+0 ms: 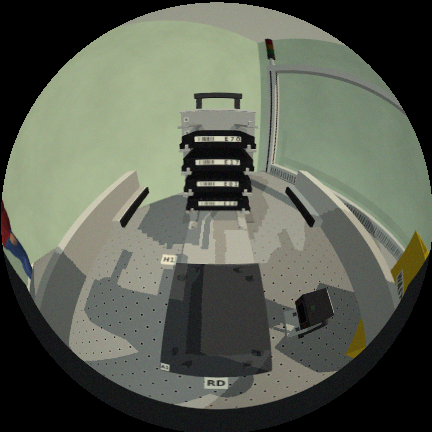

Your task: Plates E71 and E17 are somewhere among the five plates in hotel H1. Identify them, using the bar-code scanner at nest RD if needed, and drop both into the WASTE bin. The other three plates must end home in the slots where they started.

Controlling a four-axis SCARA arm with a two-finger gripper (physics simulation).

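Frame: origin at the arm's base, x ahead, y left, z up, level; centimetres.
Where they show: gripper, fingertip midpoint: (216,176).
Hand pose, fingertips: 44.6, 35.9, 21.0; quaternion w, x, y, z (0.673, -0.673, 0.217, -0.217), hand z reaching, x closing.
Things, the pixels of their top centre, and the offset from my fingertips, as dx, dy, dz. "pt": a spot on its surface instead.
- Hotel H1 at a spot on its surface: (217,118) pt +11.4, +15.5, +4.8
- top plate at its top centre: (217,131) +7.6, +10.3, +2.6
- Plate E17 at its top centre: (217,148) +7.6, +10.3, -0.3
- third plate at its top centre: (217,165) +7.6, +10.3, -3.1
- lowest plate at its top centre: (217,181) +7.6, +10.3, -5.9
- Nest RD at its top centre: (216,315) -3.4, -4.7, -12.7
- small black bar-code scanner at its top centre: (320,304) +5.8, -12.9, -11.4
Hotel H1 (217,118) is a grey upright rack with a black handle, ahead at the centre. It holds four black plates in a stack. The top plate (218,139) reads E70. Plate E17 (218,162) is second from the top. The third plate (218,184) and the lowest plate (218,204) have labels too blurred to read surely. No label E71 can be read. Nest RD (230,315) is a dark flat base in front of H1, with no plate on it. My gripper (216,176) is open with nothing between its fingers, short of the hotel. The yellow WASTE bin (411,260) shows partly at the right edge.
The small black bar-code scanner (315,307) stands on a bracket just right of nest RD. A signal light (270,49) on a post and a grey frame stand behind, right of the hotel. Part of a person (17,250) shows at the left edge.
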